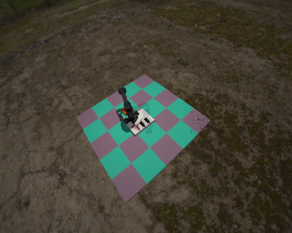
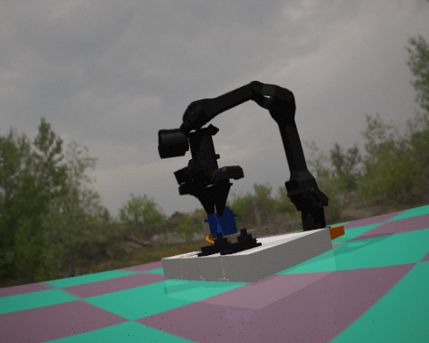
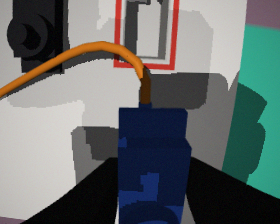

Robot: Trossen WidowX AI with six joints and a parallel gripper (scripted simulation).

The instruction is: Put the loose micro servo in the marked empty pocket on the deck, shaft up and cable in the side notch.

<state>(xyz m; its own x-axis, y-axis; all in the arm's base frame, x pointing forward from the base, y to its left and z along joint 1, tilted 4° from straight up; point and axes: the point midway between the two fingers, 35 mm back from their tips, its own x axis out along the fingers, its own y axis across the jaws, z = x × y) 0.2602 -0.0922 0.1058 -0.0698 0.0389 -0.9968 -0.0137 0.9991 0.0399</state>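
The white deck is 4 cm behind my gripper tip, 8 cm to the left of it and 10 cm below it.
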